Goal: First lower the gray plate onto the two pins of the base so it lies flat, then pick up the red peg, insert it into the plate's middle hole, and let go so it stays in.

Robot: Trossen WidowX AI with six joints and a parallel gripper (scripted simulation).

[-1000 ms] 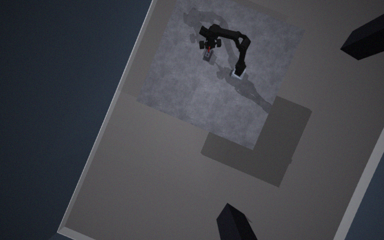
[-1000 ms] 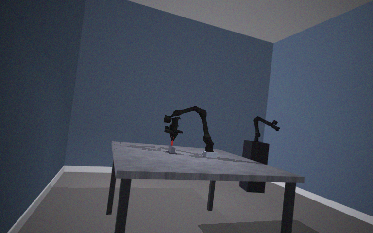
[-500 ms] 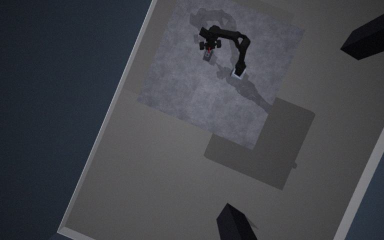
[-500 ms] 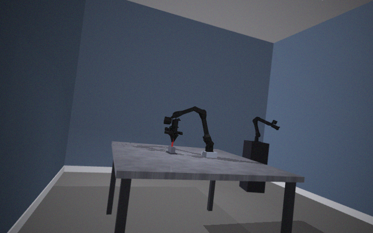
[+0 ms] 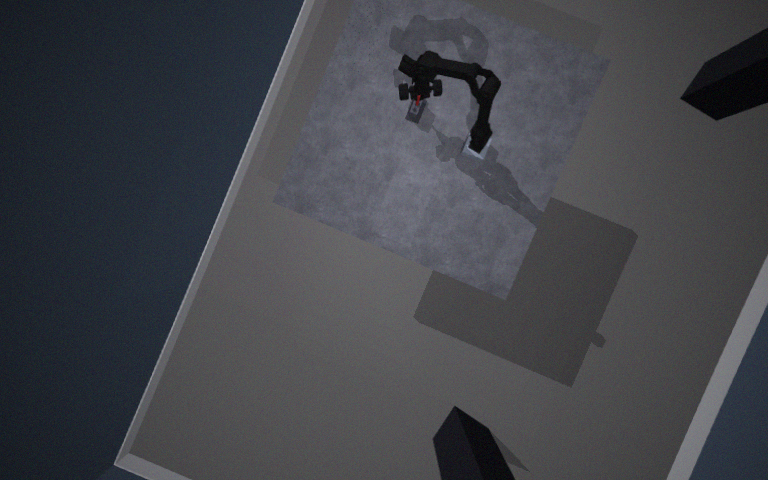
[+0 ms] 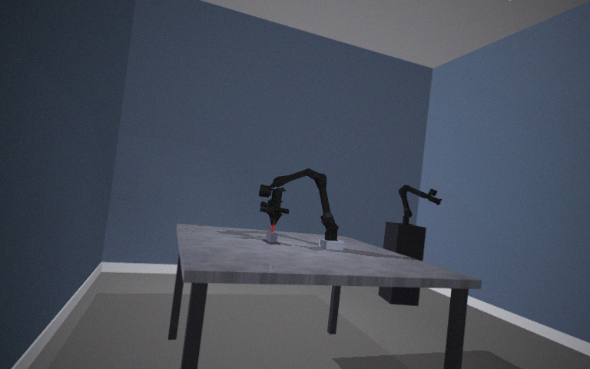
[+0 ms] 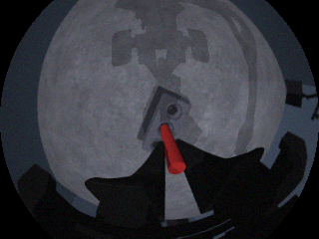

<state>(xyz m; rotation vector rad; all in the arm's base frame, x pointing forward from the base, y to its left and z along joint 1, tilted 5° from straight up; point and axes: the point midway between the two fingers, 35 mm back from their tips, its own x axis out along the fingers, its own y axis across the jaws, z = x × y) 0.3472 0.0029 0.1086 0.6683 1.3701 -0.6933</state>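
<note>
The red peg is right at my gripper tip. The rest, counted from my gripper tip: gray plate: 5 cm below; dark base: 9 cm below.
</note>
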